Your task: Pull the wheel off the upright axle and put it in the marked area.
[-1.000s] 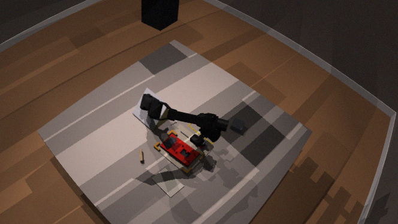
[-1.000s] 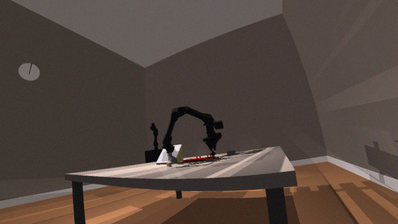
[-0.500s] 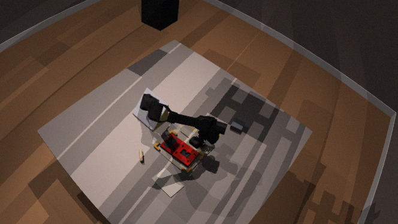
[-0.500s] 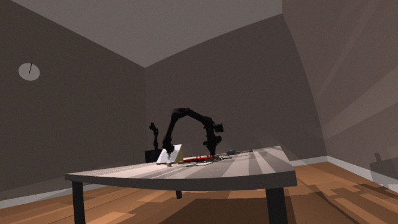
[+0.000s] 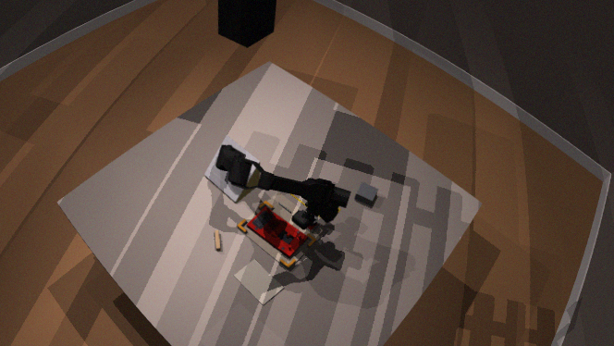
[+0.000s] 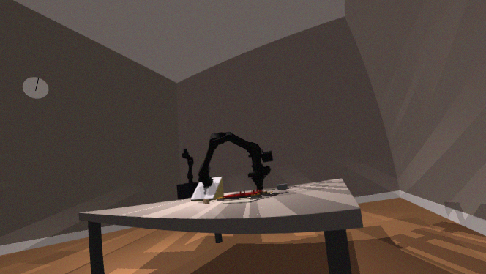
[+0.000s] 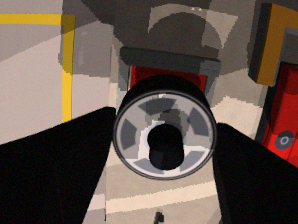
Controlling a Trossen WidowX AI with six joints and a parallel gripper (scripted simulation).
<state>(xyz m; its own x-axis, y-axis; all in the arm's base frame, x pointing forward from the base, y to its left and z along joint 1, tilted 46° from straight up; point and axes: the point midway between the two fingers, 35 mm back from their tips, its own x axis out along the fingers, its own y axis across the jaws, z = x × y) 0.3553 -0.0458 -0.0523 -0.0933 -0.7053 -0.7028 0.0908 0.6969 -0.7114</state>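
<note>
Right now the upright axle is 1 cm below my gripper tip. The rest, counted from my gripper tip: wheel: right at my gripper tip; small wooden stick: 28 cm to the right, 22 cm behind, 3 cm below; small grey block: 25 cm to the left, 9 cm ahead, 2 cm below.
</note>
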